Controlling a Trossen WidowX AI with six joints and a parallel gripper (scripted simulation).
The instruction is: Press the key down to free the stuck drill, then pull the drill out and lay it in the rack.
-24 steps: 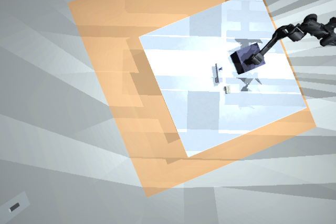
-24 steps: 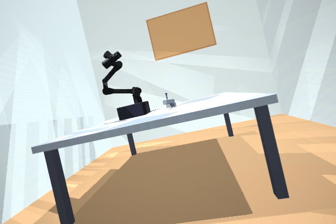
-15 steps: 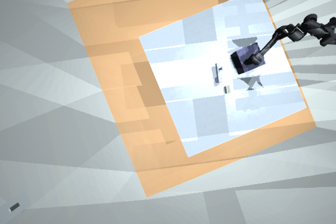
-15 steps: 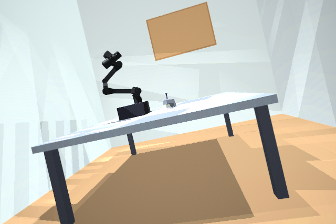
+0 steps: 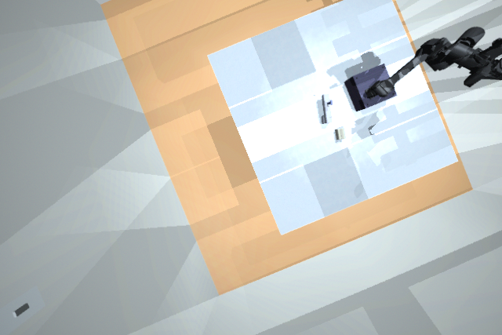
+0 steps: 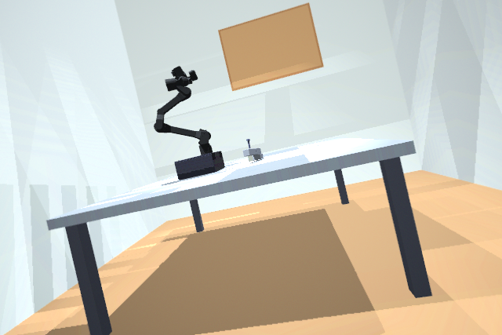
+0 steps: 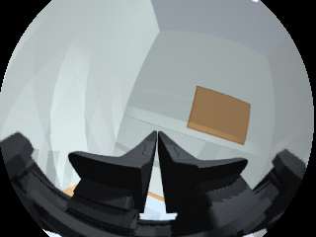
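The drill is 340 mm ahead of my gripper tip, 210 mm to the right of it and 560 mm below it. Also, from my gripper tip: grey rack 330 mm ahead, 50 mm to the right, 600 mm below.
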